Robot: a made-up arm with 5 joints. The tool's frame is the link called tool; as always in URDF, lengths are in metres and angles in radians. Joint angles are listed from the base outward. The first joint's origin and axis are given. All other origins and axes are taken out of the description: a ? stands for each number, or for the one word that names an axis. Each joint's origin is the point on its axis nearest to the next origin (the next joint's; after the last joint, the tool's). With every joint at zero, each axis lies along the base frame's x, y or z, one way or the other. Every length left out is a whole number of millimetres.
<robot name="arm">
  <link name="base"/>
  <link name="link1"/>
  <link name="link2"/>
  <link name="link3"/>
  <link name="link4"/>
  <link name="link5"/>
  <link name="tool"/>
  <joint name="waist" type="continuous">
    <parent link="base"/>
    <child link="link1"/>
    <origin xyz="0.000 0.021 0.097" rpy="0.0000 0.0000 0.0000"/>
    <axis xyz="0 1 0"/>
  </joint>
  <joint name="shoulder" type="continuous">
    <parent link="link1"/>
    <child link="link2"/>
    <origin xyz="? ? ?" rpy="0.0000 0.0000 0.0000"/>
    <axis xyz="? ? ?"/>
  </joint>
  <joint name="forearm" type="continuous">
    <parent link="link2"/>
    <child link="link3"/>
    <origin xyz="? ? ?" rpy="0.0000 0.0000 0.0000"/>
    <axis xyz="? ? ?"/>
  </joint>
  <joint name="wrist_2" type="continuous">
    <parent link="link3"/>
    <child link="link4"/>
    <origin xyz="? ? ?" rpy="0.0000 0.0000 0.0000"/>
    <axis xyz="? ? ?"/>
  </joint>
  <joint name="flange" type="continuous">
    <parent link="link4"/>
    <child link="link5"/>
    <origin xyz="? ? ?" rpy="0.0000 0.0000 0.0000"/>
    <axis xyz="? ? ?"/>
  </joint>
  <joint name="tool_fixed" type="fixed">
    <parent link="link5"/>
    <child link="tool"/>
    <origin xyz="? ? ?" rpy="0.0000 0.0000 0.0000"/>
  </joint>
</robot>
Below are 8 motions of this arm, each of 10 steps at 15 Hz.
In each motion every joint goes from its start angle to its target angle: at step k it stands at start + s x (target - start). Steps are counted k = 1, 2, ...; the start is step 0. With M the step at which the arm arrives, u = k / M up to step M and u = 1 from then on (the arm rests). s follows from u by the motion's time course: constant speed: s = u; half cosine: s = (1 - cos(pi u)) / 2; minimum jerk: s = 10 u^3 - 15 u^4 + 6 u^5.
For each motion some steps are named. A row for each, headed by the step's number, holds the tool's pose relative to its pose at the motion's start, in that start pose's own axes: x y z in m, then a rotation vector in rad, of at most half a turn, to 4 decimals.
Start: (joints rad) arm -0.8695 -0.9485 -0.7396 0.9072 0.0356
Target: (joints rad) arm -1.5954 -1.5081 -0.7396 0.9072 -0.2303
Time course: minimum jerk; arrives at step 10
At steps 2, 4, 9, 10:
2: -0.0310 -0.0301 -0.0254 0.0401 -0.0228 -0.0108
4: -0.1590 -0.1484 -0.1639 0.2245 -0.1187 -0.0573
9: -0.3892 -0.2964 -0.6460 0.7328 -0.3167 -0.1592
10: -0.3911 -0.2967 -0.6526 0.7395 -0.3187 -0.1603

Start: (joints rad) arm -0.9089 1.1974 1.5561 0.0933 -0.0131
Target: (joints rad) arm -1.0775 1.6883 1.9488 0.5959 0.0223
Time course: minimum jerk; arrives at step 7
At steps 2, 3, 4, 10:
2: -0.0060 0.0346 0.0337 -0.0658 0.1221 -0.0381
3: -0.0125 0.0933 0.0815 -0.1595 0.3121 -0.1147
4: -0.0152 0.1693 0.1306 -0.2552 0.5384 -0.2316
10: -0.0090 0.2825 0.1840 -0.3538 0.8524 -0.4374

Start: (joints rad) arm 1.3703 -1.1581 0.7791 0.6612 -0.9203
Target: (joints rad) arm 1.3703 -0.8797 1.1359 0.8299 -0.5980
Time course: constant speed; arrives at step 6
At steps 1, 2, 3, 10:
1: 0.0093 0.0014 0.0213 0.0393 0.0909 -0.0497
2: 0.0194 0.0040 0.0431 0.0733 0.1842 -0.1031
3: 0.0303 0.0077 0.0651 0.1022 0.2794 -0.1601
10: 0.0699 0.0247 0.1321 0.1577 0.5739 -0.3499

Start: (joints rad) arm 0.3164 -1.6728 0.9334 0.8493 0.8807
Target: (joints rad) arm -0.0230 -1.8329 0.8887 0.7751 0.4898
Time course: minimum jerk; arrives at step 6
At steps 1, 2, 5, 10:
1: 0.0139 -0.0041 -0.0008 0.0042 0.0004 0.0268
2: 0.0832 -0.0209 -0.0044 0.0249 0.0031 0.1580
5: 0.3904 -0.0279 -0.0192 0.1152 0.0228 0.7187
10: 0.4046 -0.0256 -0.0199 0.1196 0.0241 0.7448

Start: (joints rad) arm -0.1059 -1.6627 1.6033 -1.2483 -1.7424
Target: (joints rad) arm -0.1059 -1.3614 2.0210 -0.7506 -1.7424
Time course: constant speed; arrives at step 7
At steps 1, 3, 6, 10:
1: 0.0115 -0.0246 -0.0209 0.1318 -0.0050 0.0393
3: 0.0360 -0.0625 -0.0635 0.3976 0.0002 0.1107
6: 0.0713 -0.0920 -0.1234 0.7995 0.0442 0.1944
10: 0.0813 -0.0953 -0.1407 0.9336 0.0681 0.2145

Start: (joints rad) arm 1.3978 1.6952 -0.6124 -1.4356 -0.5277
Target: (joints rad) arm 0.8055 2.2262 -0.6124 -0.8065 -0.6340
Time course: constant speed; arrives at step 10
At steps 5, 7, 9, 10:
5: 0.1727 0.2290 -0.2239 0.4950 0.1481 0.2429
7: 0.2248 0.3539 -0.2980 0.6889 0.2239 0.3657
9: 0.2622 0.4947 -0.3593 0.8788 0.3087 0.5012
10: 0.2744 0.5701 -0.3845 0.9720 0.3543 0.5733

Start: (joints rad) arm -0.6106 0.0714 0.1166 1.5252 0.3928
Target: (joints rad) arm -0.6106 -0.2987 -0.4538 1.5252 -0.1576
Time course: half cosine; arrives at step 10
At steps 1, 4, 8, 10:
1: 0.0017 -0.0024 -0.0070 0.0136 -0.0095 0.0140
4: 0.0246 -0.0237 -0.1003 0.1804 -0.1508 0.1858
8: 0.0650 -0.0176 -0.2544 0.4054 -0.4615 0.4193
10: 0.0714 -0.0120 -0.2783 0.4339 -0.5213 0.4496

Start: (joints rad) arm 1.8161 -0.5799 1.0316 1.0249 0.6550
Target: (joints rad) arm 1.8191 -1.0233 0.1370 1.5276 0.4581
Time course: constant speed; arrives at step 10
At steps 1, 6, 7, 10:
1: 0.0106 -0.0084 -0.0295 0.0551 -0.0072 0.0395
6: 0.0609 -0.0181 -0.1897 0.3372 -0.0525 0.2118
7: 0.0698 -0.0131 -0.2229 0.3946 -0.0634 0.2410
10: 0.0927 0.0157 -0.3215 0.5681 -0.0996 0.3168

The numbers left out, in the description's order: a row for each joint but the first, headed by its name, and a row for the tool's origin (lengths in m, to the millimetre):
shoulder: xyz 0.001 0.000 0.707, axis 0 0 1
forearm: xyz 0.087 -0.420 0.000, axis 0 1 0
wrist_2: xyz 0.019 0.000 0.107, axis 0 1 0
flange: xyz 0.037 0.000 0.031, axis 0 0 -1
tool: xyz -0.076 -0.114 0.000

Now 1 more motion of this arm.
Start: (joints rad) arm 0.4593 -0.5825 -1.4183 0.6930 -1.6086
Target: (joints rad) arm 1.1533 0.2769 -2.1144 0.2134 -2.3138
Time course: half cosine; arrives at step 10
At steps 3, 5, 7, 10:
3: 0.0980 -0.1365 -0.0871 -0.1248 -0.0744 0.3131
5: 0.2391 -0.2633 -0.2462 -0.3137 -0.2391 0.6774
7: 0.3617 -0.3107 -0.4349 -0.5268 -0.4382 0.9061
10: 0.4319 -0.2984 -0.5777 -0.6864 -0.5685 0.9700

